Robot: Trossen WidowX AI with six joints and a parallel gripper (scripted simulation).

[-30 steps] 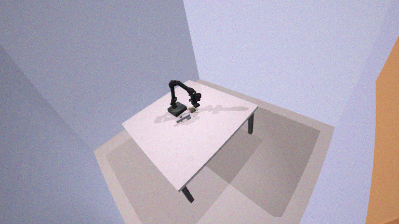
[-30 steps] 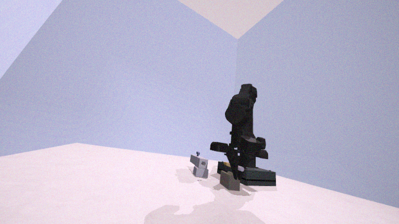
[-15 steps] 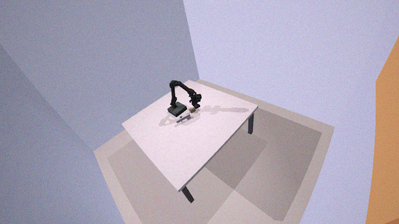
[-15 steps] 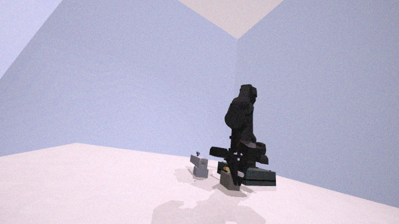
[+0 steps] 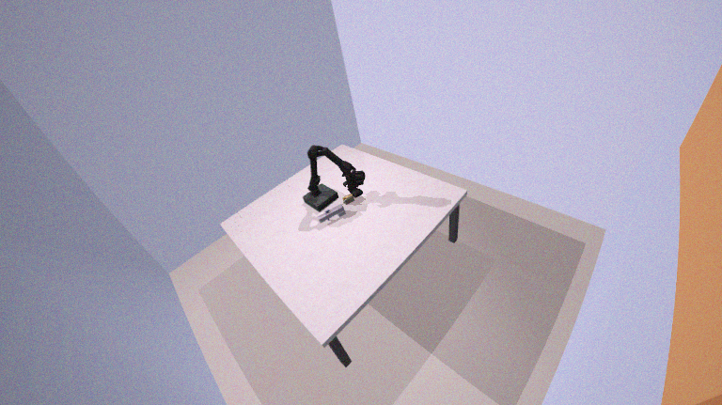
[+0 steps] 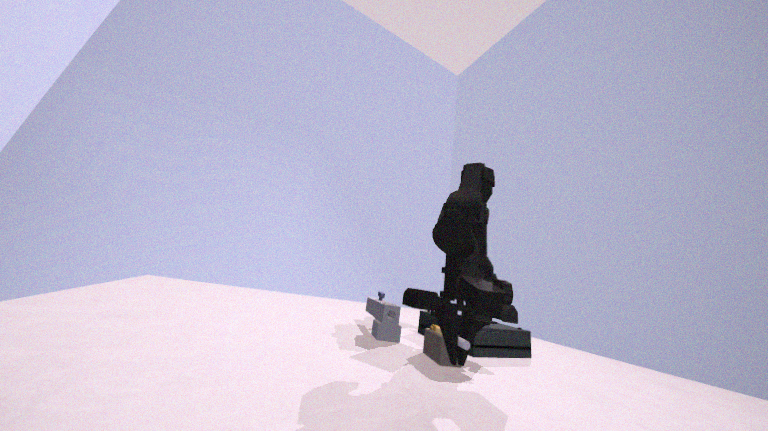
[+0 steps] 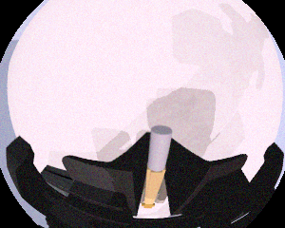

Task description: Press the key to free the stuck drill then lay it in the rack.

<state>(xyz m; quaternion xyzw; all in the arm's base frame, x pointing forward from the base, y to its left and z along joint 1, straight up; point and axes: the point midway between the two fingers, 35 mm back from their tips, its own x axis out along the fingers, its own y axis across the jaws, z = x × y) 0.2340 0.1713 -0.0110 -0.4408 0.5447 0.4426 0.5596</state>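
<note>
Right now the drill is 1 cm behind my gripper tip, 4 cm to the right of it and 3 cm above it. Also, from my gripper tip: grey-brown notched block (1 cm behind, 5 cm to the right, 1 cm above); then pale grey block (2 cm ahead, 23 cm to the right, 3 cm above).
</note>
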